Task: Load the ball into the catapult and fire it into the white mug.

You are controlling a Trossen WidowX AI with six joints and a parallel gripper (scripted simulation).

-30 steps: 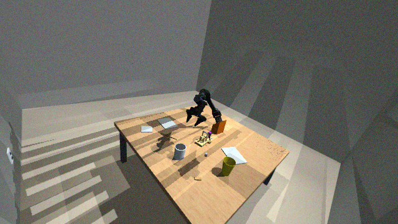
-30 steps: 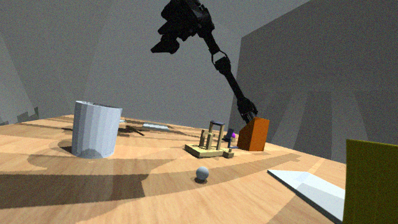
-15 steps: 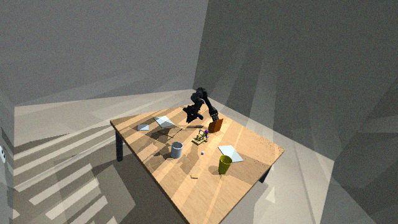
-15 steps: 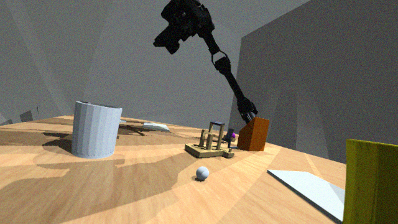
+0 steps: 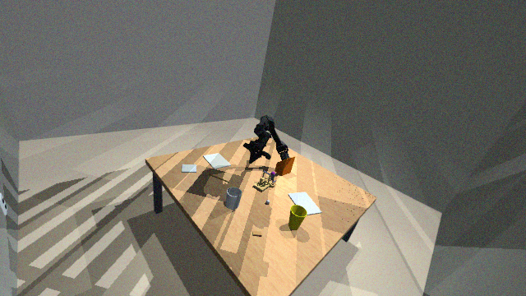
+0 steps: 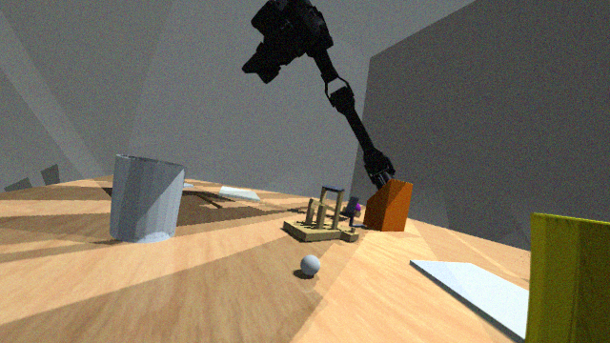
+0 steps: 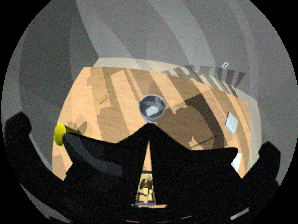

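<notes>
Now: the purple ball 320 mm behind my gripper tip, 100 mm to the right of it and 210 mm below it. Also, from my gripper tip: frame: 230 mm behind, 70 mm to the right, 190 mm below; white ball: 130 mm behind, 100 mm to the left, 260 mm below; white mug: 90 mm ahead, 20 mm to the left, 240 mm below.
</notes>
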